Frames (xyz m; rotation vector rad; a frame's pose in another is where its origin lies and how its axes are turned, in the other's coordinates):
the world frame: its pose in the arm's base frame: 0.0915 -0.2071 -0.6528 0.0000 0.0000 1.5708
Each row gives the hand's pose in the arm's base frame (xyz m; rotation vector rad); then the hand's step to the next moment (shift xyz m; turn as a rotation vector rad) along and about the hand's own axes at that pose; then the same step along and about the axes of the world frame.
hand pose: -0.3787 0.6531 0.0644 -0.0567 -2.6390 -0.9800
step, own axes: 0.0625 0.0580 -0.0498 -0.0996 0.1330 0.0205
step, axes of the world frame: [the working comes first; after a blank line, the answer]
step, axes of the arm's base frame: -0.0363 0.0076 0.0915 0.1081 0.1221 0.0378

0.0076 0.0363 0.0915 0.1221 -0.1081 0.0378
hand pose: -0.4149 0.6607 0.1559 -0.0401 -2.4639 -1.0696
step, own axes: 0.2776 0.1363 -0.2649 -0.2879 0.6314 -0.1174
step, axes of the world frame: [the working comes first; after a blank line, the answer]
step, axes of the arm's base frame: -0.1180 -0.1315 0.3669 0.4314 0.4019 0.3843

-0.1315 0.1180 0.3669 0.4019 -0.4314 0.3843
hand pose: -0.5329 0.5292 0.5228 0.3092 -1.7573 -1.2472
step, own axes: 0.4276 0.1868 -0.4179 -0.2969 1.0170 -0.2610
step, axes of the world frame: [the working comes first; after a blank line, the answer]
step, axes of the arm's base frame: 0.1549 -0.4482 0.4092 0.6620 0.4950 0.7122

-0.4482 -0.1549 0.4092 0.4950 -0.6620 0.7122
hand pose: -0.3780 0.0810 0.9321 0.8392 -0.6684 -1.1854
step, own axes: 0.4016 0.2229 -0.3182 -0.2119 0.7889 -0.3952
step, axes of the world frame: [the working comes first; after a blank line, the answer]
step, axes of the arm's base frame: 0.4777 -0.2889 0.0242 0.6759 0.4059 0.4493

-0.2889 -0.4777 0.0242 0.4059 -0.6759 0.4493
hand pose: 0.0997 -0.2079 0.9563 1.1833 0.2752 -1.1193
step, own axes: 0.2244 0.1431 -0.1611 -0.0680 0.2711 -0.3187
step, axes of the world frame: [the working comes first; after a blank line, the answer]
step, axes of the arm's base frame: 0.2792 0.0048 -0.1372 0.3002 0.2898 0.0751

0.0048 -0.2792 -0.1372 0.2898 -0.3002 0.0751
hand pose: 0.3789 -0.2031 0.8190 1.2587 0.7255 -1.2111
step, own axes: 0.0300 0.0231 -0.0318 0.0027 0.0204 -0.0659
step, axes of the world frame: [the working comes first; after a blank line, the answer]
step, axes of the arm's base frame: 0.0361 0.0194 -0.0277 0.0329 0.0597 -0.0110

0.0194 -0.0361 -0.0277 0.0597 -0.0329 -0.0110
